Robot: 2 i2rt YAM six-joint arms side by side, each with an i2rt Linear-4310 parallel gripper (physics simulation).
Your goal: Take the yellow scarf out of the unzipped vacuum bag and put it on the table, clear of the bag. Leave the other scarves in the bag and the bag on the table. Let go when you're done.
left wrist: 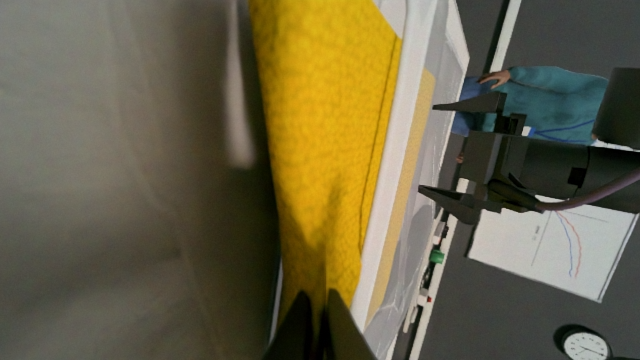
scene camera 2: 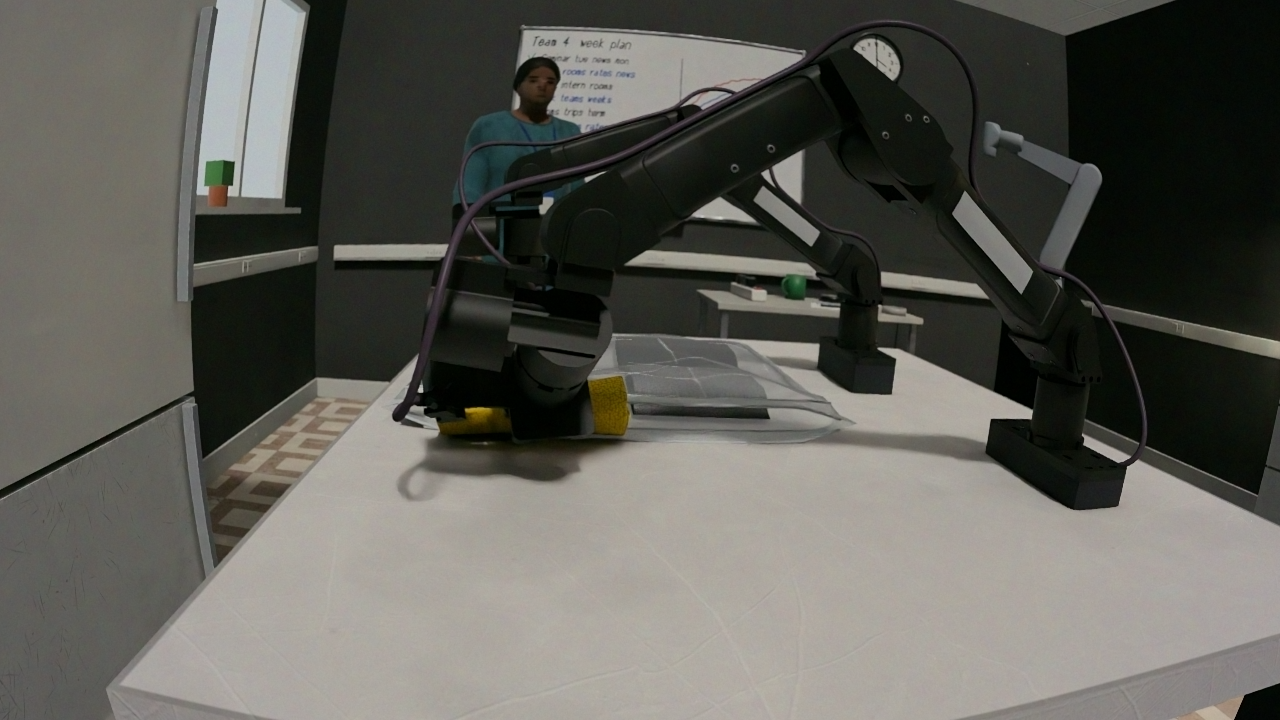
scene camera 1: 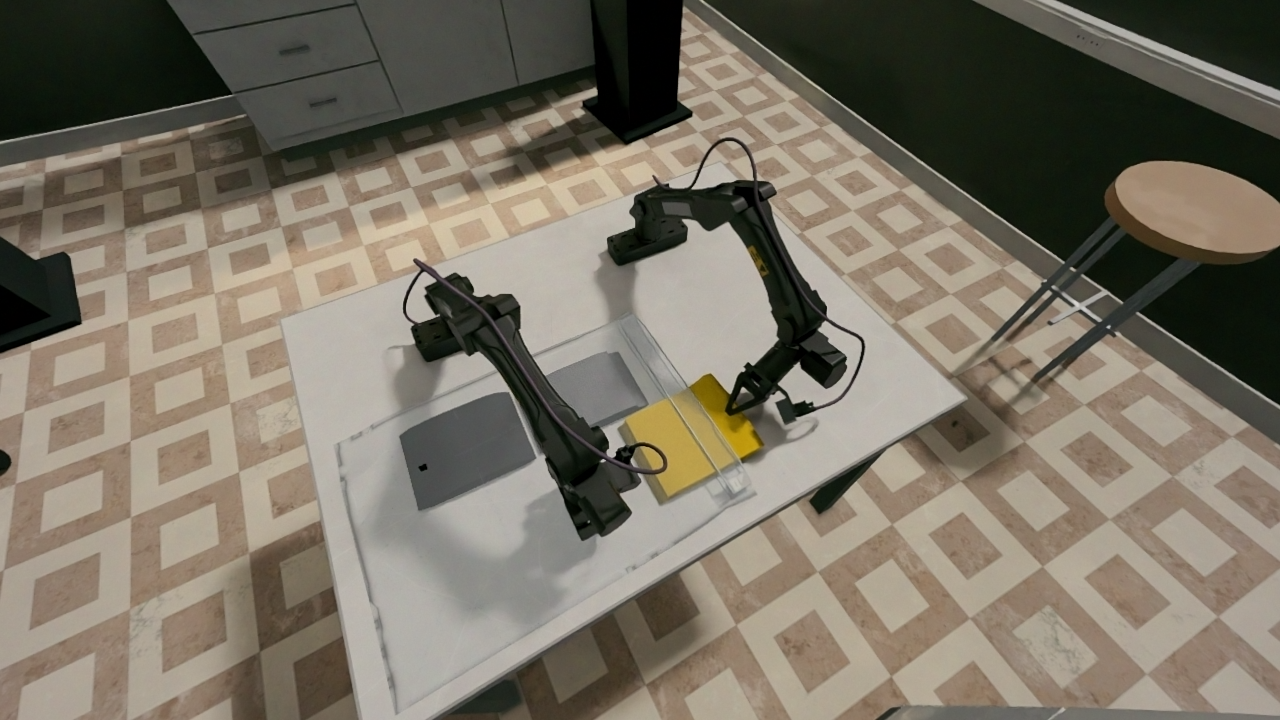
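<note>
The yellow scarf [scene camera 1: 744, 437] [scene camera 2: 610, 407] [left wrist: 325, 125] sticks partly out of the mouth of the clear bag [scene camera 1: 429, 626] [scene camera 2: 796, 422] [left wrist: 396, 150]; its other part lies under the film. My left gripper [scene camera 1: 732, 410] [left wrist: 318, 304] is shut on the yellow scarf at its outer edge, low over the table. My right gripper [left wrist: 418, 147] is open and empty above the bag; its own wrist hides it in scene camera 1. A dark grey scarf [scene camera 1: 465, 447] and a lighter grey scarf [scene camera 1: 595, 385] lie inside the bag.
The bag lies on the white table [scene camera 1: 698, 286] [scene camera 2: 716, 555]. The right arm [scene camera 1: 537, 398] reaches across the bag between the dark grey and the yellow scarf. The table's front edge runs close beside the bag. A wooden stool [scene camera 1: 1194, 205] stands off to the side.
</note>
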